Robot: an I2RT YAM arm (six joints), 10 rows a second.
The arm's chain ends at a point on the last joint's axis. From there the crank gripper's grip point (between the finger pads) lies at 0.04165 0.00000 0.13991 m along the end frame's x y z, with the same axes.
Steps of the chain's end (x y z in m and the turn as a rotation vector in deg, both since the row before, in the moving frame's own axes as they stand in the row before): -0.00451 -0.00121 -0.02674 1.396 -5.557 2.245; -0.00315 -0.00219 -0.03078 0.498 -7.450 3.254; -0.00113 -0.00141 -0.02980 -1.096 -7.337 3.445; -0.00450 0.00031 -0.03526 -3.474 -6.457 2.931; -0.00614 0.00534 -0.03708 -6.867 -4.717 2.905; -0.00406 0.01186 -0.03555 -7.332 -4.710 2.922; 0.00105 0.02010 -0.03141 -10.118 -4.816 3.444; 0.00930 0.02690 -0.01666 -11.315 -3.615 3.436; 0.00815 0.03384 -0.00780 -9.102 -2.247 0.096; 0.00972 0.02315 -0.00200 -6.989 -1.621 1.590
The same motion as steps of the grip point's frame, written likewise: -0.01821 -0.00330 -0.02339 1.396 -5.557 2.245; -0.02166 -0.00158 -0.02656 0.498 -7.450 3.254; -0.01948 0.00327 -0.02568 -1.096 -7.337 3.445; -0.02075 0.01063 -0.03179 -3.474 -6.457 2.931; -0.01823 0.02406 -0.03527 -6.867 -4.717 2.905; -0.01616 0.03173 -0.03389 -7.332 -4.710 2.922; -0.01159 0.04708 -0.03082 -10.118 -4.816 3.444; -0.00044 0.05679 -0.01729 -11.315 -3.615 3.436; 0.00264 0.05616 -0.00805 -9.102 -2.247 0.096; 0.00550 0.04134 -0.00199 -6.989 -1.621 1.590
